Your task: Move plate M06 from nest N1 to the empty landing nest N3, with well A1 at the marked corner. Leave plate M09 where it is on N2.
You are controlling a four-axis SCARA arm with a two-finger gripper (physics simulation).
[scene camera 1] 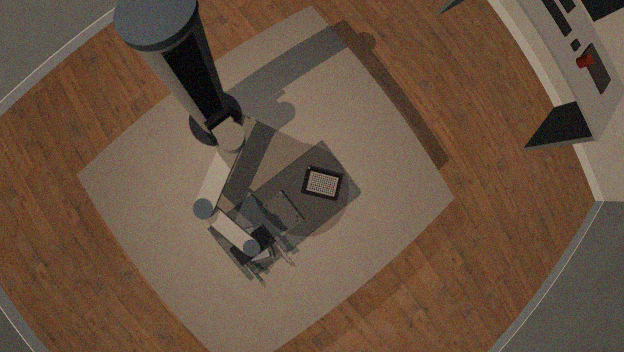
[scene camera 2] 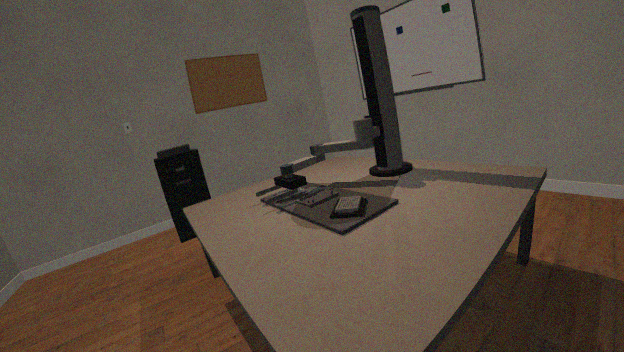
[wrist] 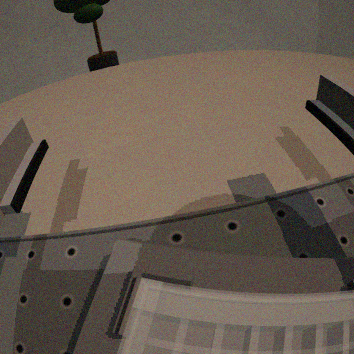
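Observation:
My gripper (scene camera 1: 278, 273) (scene camera 2: 267, 197) (wrist: 179, 99) is open, its fingers wide apart with no object between them. It is low over the left end of the dark board, and the fingertips reach past the board's edge. A clear plate (scene camera 1: 261, 256) (wrist: 240, 320) sits in a grey nest below the hand; it is mostly hidden in scene camera 1, and its near part is cut off in the wrist view. A middle nest (scene camera 1: 281, 212) (scene camera 2: 316, 200) looks empty. A pale plate with dark wells (scene camera 1: 322, 183) (scene camera 2: 349, 203) sits in a black nest at the right. Labels and marked corners are unreadable.
The dark board (scene camera 1: 324, 151) (scene camera 2: 382, 202) (wrist: 45, 285) with holes carries the nests on the tan table (scene camera 1: 400, 200) (scene camera 2: 350, 280) (wrist: 175, 100). The arm's column (scene camera 1: 185, 65) (scene camera 2: 382, 90) stands behind the board. The arm's shadows cross the board.

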